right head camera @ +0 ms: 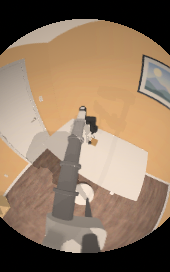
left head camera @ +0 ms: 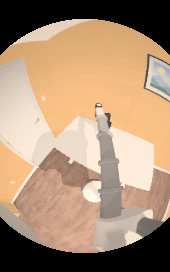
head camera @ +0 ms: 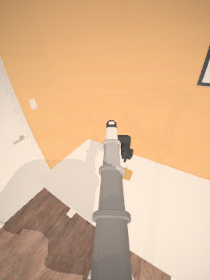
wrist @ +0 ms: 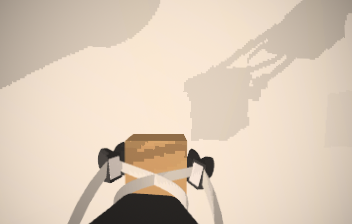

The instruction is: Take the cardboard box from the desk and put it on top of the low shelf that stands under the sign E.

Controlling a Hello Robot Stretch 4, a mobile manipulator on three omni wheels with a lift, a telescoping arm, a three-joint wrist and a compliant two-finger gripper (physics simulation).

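Seen in the pictures: gripper, fingertip midpoint: (right head camera: 91, 141) (wrist: 157, 158); robot's base, link origin: (right head camera: 81, 193) (left head camera: 93, 190).
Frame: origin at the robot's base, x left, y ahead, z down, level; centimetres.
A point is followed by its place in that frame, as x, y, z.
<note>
The cardboard box (head camera: 127, 174) {-11.4, 59.0, -87.5} (right head camera: 94, 142) {-12.4, 58.4, -86.9} (wrist: 156, 155) {-7.7, 62.9, -87.6} is a small orange-brown block. In the wrist view it sits between the two fingertips, which press on its left and right sides. My gripper (wrist: 157, 158) {-8.7, 62.3, -83.7} is shut on it and holds it above the white desk (head camera: 170, 205) {-43.0, 44.9, -69.4} (left head camera: 135, 157) {-53.6, 38.5, -69.3} (right head camera: 125, 167) {-53.8, 34.7, -69.3} (wrist: 285, 180) {-25.7, 79.9, -69.3}. The shadow of box and gripper lies on the desk, apart from the box. In the left head view the arm hides the box. The low shelf and the sign E do not show in these views.
An orange wall stands behind the desk, with a framed picture (left head camera: 161, 77) {-71.2, 74.6, -164.6} (right head camera: 159, 82) {-73.4, 73.3, -162.8} at right. A white door (head camera: 10, 120) {102.8, 102.0, -111.7} (left head camera: 22, 110) {110.2, 88.9, -121.4} (right head camera: 15, 100) {111.0, 87.5, -139.9} is at left. A round white thing (left head camera: 92, 191) {3.2, -0.5, -18.7} (right head camera: 85, 194) {-6.9, -0.4, -18.7} is low beside the arm. A yellowish object (right head camera: 4, 206) shows at lower left.
</note>
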